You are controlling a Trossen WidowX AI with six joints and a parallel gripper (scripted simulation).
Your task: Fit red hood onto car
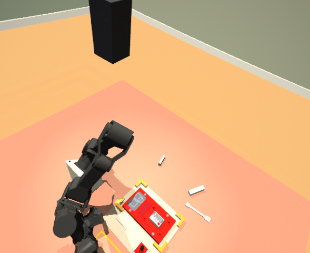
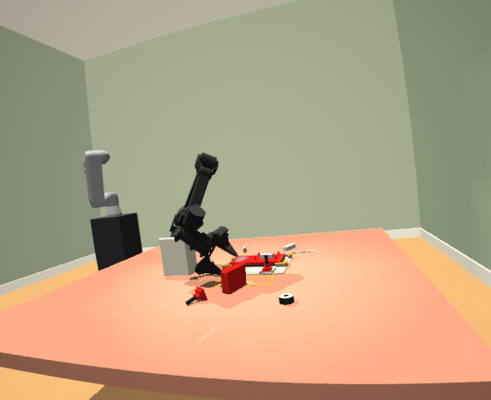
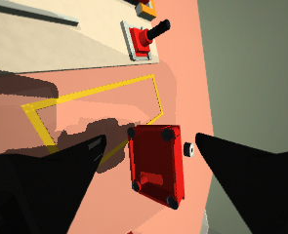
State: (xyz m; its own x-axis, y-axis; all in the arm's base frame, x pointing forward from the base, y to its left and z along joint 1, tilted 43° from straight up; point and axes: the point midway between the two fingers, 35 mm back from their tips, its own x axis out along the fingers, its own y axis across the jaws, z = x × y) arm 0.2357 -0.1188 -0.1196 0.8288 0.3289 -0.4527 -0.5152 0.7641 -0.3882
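Right now the red hood is 40 mm to the right of my gripper tip, 20 mm ahead of it and 10 mm below it. Round my gripper tip: cream jig: 210 mm to the left, 50 mm below, 50 mm ahead; then black wheel: 180 mm to the right, 180 mm ahead, 50 mm below; then grey engine block: 220 mm to the left, 80 mm ahead, 40 mm below.
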